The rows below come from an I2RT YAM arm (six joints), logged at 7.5 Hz.
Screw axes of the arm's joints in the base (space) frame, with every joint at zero. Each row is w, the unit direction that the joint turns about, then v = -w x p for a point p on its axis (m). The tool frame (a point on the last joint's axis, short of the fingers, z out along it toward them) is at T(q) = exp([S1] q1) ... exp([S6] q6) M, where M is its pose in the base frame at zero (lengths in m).
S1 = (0, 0, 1, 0, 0, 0)
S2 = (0, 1, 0, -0.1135, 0, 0.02)
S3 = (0, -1, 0, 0.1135, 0, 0.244)
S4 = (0, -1, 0, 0.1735, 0, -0.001)
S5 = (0, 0, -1, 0, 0.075, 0)
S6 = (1, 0, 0, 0, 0.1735, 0)
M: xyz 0.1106 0 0.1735 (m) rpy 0 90 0 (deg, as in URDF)
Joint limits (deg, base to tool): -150..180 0..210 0..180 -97..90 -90..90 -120..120
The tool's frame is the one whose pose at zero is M.
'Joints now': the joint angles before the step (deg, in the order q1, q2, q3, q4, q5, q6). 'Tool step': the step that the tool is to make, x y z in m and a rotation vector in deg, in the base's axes. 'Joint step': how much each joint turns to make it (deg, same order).
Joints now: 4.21, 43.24, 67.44, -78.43, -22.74, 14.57
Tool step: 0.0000, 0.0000, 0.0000, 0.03, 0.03, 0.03
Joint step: -0.02, 0.01, 0.01, -0.03, -0.06, -0.02
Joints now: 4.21, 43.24, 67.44, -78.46, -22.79, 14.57
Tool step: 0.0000, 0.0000, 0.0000, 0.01, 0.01, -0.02
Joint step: 0.00, 0.00, 0.00, 0.00, 0.00, 0.03
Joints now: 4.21, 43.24, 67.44, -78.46, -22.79, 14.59
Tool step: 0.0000, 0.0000, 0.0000, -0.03, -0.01, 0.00
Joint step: 0.01, 0.00, 0.00, 0.00, 0.03, -0.01
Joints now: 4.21, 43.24, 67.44, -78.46, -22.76, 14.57
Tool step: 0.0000, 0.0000, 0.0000, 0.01, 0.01, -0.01
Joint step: 0.00, 0.00, 0.00, 0.00, 0.00, 0.01
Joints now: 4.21, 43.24, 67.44, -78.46, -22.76, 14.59
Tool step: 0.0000, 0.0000, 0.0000, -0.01, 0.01, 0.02
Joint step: 0.00, 0.01, 0.01, -0.02, -0.01, -0.03
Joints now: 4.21, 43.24, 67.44, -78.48, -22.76, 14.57
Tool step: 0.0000, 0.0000, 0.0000, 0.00, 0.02, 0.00
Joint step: 0.00, 0.01, 0.01, -0.02, 0.00, 0.00
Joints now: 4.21, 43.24, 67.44, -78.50, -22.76, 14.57
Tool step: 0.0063, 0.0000, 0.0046, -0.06, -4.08, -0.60
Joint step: -0.07, 0.01, -0.01, 4.16, 0.61, 0.22
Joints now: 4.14, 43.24, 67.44, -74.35, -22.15, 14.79
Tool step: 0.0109, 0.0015, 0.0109, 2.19, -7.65, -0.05
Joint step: 0.04, 0.01, 0.00, 8.30, -1.11, 1.30
